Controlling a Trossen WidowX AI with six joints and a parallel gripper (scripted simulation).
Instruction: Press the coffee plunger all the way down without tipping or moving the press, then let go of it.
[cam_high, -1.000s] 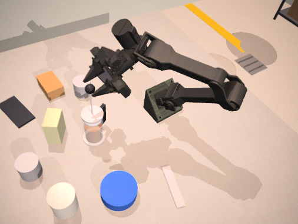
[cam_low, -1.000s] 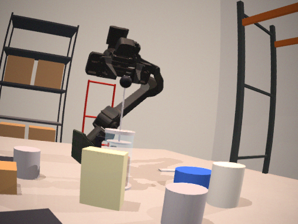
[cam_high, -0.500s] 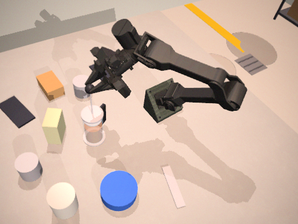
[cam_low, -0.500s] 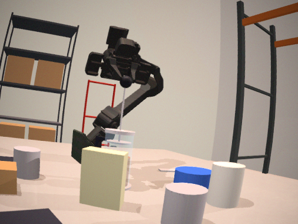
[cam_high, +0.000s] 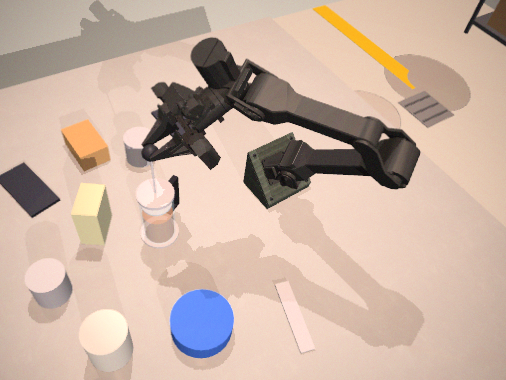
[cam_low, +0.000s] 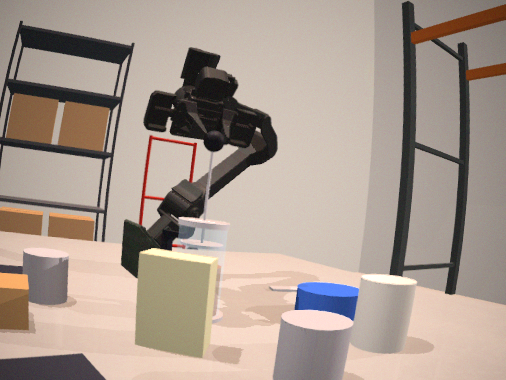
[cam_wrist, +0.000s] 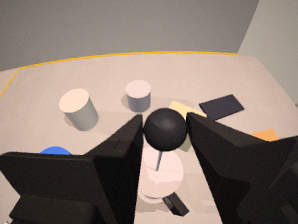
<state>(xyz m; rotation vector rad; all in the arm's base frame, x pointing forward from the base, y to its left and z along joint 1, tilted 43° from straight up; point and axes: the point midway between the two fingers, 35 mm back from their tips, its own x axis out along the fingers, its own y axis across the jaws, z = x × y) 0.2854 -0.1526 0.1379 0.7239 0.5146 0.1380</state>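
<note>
The coffee press is 13 cm below my gripper tip, 2 cm behind it and 1 cm to the right of it. From my gripper tip the other things lie so: orange box (30 cm to the right, 24 cm below, 3 cm ahead); blue disc (24 cm to the left, 24 cm below, 2 cm ahead); pale yellow box (21 cm below, 10 cm ahead, 8 cm to the right).
</note>
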